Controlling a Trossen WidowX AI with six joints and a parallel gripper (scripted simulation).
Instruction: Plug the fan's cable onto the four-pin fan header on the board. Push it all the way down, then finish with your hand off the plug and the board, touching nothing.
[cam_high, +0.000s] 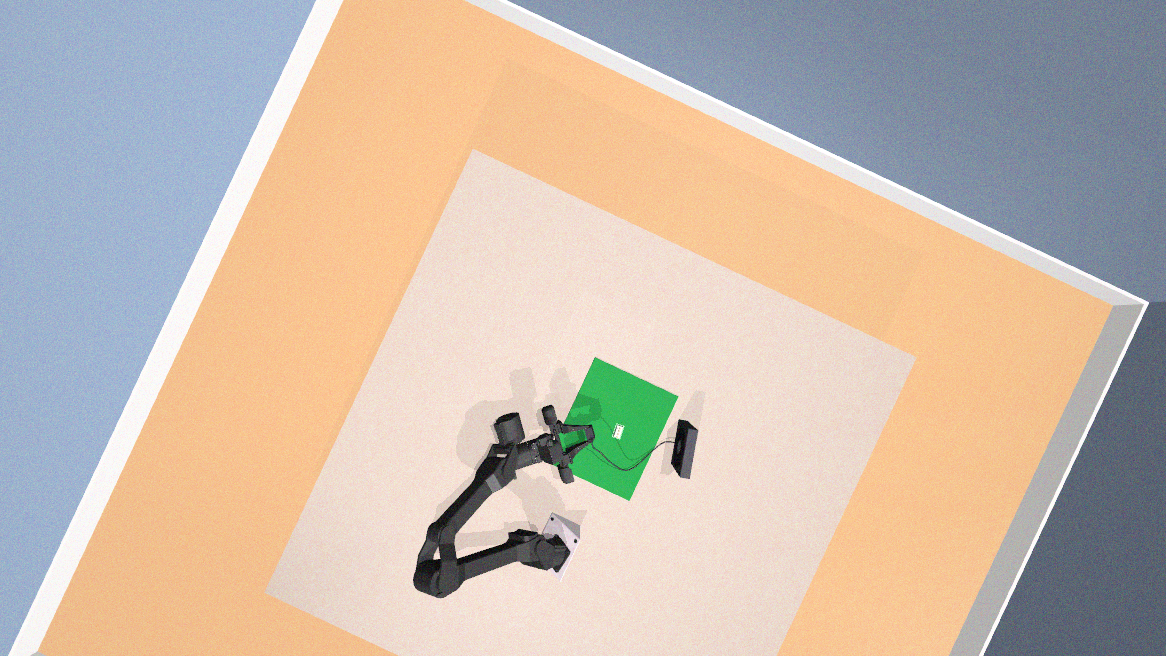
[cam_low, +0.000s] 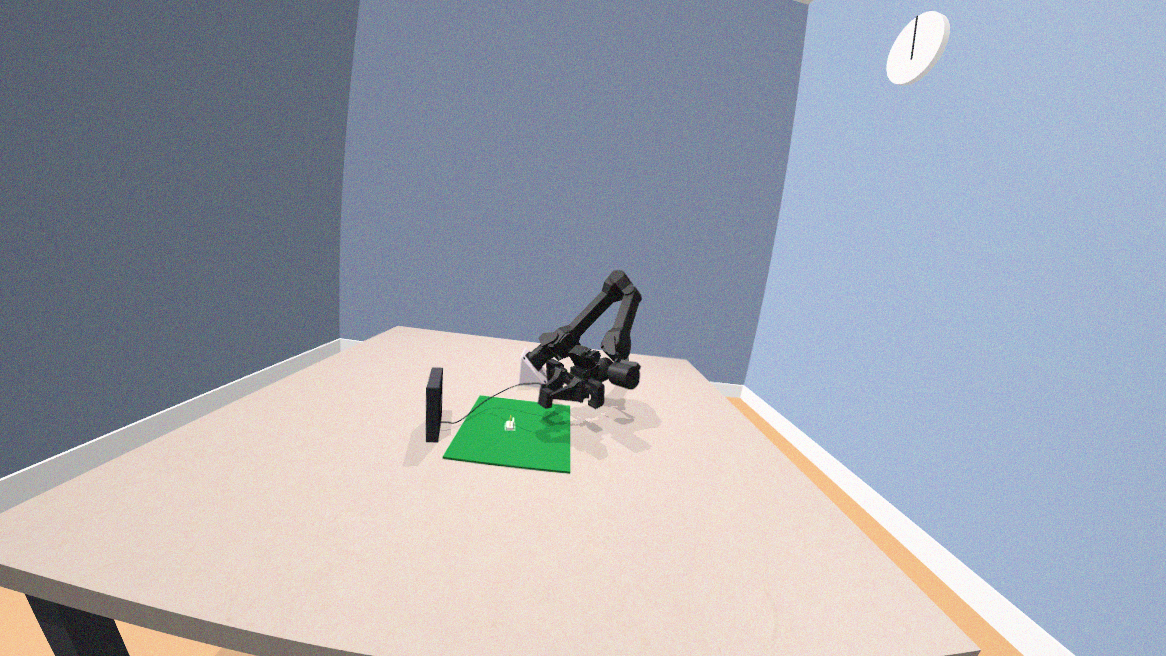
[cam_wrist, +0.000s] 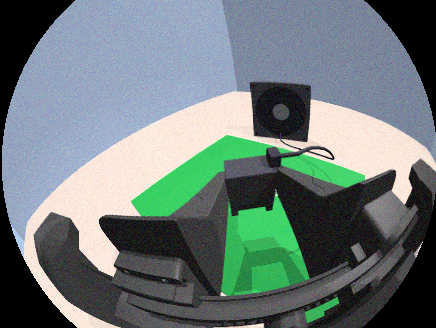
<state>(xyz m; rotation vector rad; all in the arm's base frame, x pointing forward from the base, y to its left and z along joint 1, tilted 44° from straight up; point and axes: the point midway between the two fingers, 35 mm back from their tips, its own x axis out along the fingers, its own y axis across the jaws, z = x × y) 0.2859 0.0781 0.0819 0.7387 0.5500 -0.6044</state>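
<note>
The green board is 2 cm ahead of my gripper tip, 5 cm to the right of it and 10 cm below it. Round my gripper tip: white four-pin header 3 cm ahead, 7 cm to the right, 8 cm below; dark plug 1 cm below; black fan 8 cm ahead, 21 cm to the right, 3 cm below.
</note>
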